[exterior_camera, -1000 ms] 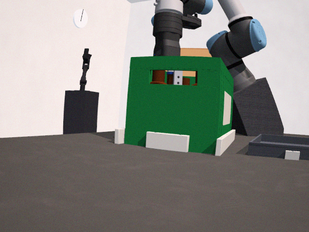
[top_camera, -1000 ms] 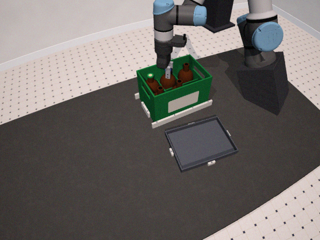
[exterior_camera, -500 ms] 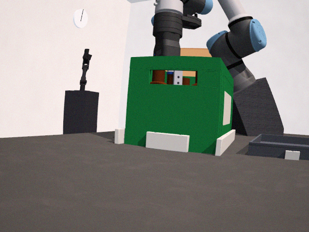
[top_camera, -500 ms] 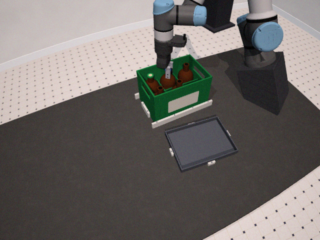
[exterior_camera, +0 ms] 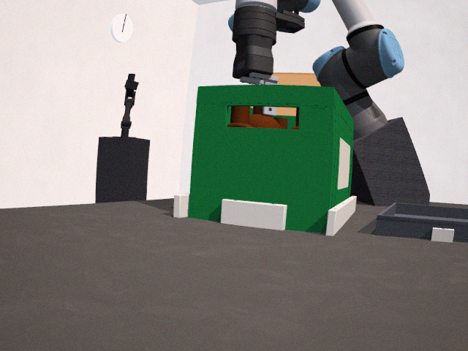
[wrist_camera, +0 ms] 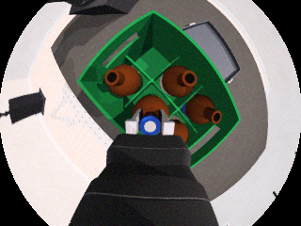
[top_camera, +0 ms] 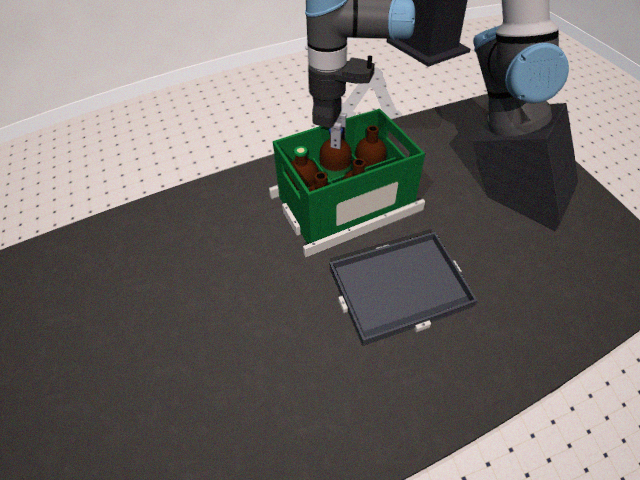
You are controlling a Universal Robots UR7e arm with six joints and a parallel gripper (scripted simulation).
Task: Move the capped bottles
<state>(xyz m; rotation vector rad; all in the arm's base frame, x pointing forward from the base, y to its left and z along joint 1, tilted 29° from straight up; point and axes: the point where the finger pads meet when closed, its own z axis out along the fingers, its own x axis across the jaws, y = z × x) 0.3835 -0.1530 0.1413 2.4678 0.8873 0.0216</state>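
My hand is 60 mm above the blue-capped bottle. Round my hand: crate 10 mm ahead, 40 mm to the left, 90 mm below; then grey tray 50 mm ahead, 310 mm to the left, 160 mm below; then open bottle 90 mm behind, 10 mm to the left, 80 mm below.
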